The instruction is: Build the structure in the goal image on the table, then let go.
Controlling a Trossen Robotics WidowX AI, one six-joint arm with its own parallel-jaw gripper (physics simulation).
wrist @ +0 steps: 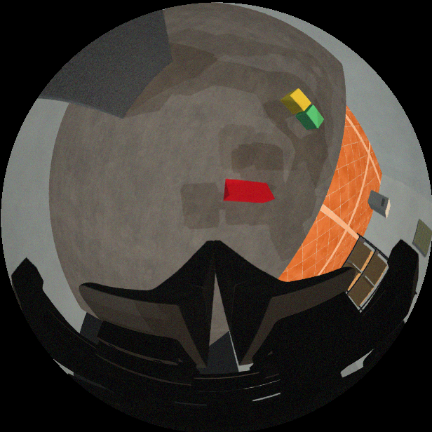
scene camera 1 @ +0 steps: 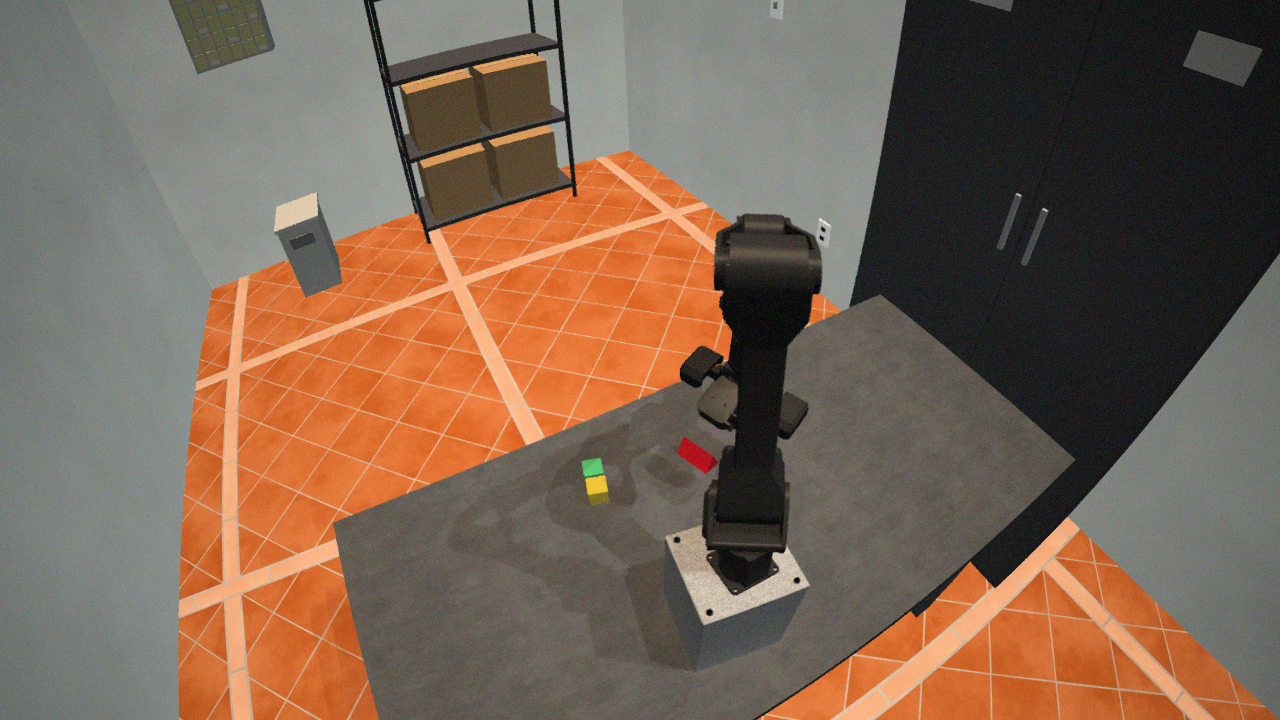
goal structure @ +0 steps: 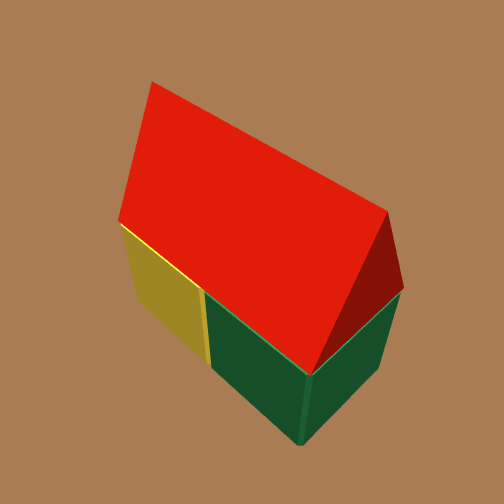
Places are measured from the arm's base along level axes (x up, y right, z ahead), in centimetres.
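Where they show: arm's base, origin of its link: [scene camera 1: 742, 564].
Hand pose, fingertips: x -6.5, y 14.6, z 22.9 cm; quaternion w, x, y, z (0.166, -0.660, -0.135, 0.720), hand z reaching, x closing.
Note:
Things, the pixels of their top centre, and the offset from my fingertips. Level surfaces: height alone.
- red block, centre of its top: [scene camera 1: 698, 446] dx -9.8, dy -3.1, dz +5.6 cm
- grey table, height of its surface: dx -13.1 cm
- yellow block, centre of its top: [scene camera 1: 596, 484] dx -9.8, dy -21.5, dz +6.7 cm
- green block, centre of its top: [scene camera 1: 592, 466] dx -9.8, dy -20.6, dz +10.3 cm
A red block [scene camera 1: 697, 454] [wrist: 247, 191] with an elongated, slanting face lies on the grey table [scene camera 1: 501, 644] [wrist: 115, 175], left of the arm in the scene view. A yellow block [scene camera 1: 597, 489] [wrist: 297, 101] and a green block [scene camera 1: 592, 466] [wrist: 311, 117] stand close side by side on the table, farther left, apart from the red block. My gripper [wrist: 213, 246] is shut and empty, above the table; the red block shows just beyond its fingertips in the wrist view. In the scene view the arm hides the fingertips.
The arm stands on a grey base block [scene camera 1: 738, 640] [wrist: 115, 60] on the table. A shelf rack [scene camera 1: 569, 116] with boxes and a grey bin [scene camera 1: 313, 255] [wrist: 378, 202] stand beyond the table's far edge. A black cabinet [scene camera 1: 975, 179] stands at the right.

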